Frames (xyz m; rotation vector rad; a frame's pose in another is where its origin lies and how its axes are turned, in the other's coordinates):
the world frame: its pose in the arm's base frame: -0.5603 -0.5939 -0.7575 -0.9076 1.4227 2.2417
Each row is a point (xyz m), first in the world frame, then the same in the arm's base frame.
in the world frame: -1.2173 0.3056 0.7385
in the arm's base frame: -0.0841 -0.0016 0.4847
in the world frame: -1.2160 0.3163 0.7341
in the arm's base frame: -0.0898 -0.0104 0.4898
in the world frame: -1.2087 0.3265 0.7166
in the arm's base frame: -0.0953 -0.0310 0.4867
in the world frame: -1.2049 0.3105 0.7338
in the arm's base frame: -0.0946 -0.0087 0.4783
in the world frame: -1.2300 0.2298 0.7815
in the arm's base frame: -0.0450 0.0712 0.4543
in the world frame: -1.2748 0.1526 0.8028
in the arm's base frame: 0.0260 0.1271 0.4381
